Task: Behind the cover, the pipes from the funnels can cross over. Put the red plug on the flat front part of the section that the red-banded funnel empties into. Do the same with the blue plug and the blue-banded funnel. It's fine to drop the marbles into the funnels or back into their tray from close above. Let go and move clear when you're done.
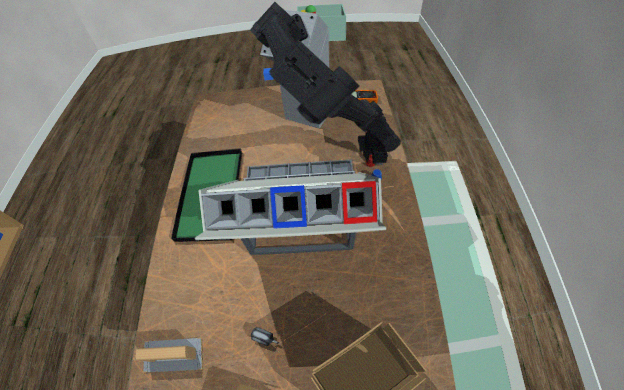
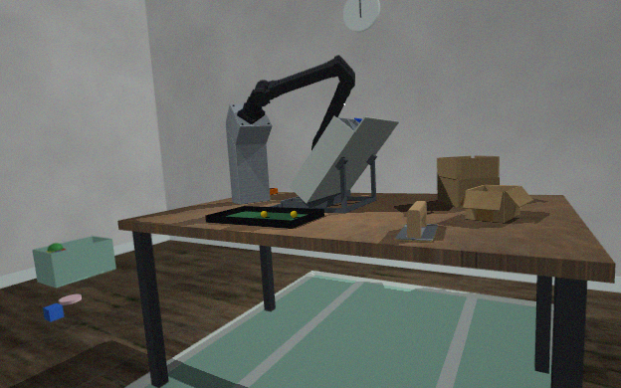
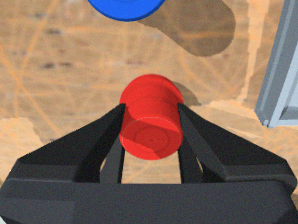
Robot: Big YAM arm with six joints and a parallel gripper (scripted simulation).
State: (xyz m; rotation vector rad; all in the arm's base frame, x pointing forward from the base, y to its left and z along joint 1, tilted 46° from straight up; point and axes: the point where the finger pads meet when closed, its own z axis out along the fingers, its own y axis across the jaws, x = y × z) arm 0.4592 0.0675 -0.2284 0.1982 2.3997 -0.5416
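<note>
The blue plug is 7 cm ahead of my hand, 2 cm to the right of it and 1 cm below it. Also, from my hand: cover: 11 cm ahead, 32 cm to the right, 18 cm above; then green marble tray: 11 cm behind, 59 cm to the right, 2 cm below; then red plug: 1 cm below.
</note>
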